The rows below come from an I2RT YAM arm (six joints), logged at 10 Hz.
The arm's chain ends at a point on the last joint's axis. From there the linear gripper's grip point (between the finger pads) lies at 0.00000 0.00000 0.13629 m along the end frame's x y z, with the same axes.
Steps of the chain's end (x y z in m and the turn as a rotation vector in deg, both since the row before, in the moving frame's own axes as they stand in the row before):
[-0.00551 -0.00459 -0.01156 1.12 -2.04 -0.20]
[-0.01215 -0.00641 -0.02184 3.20 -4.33 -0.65]
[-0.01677 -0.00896 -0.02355 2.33 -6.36 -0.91]
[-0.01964 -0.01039 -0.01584 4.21 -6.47 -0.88]
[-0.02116 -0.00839 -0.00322 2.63 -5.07 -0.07]
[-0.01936 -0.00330 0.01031 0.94 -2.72 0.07]
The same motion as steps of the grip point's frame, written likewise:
[-0.01037 -0.00724 -0.01167 1.12 -2.04 -0.20]
[-0.02248 -0.01395 -0.02244 3.20 -4.33 -0.65]
[-0.03191 -0.01437 -0.02450 2.33 -6.36 -0.91]
[-0.03506 -0.02026 -0.01707 4.21 -6.47 -0.88]
[-0.03320 -0.01463 -0.00390 2.63 -5.07 -0.07]
[-0.02583 -0.00554 0.01014 0.94 -2.72 0.07]

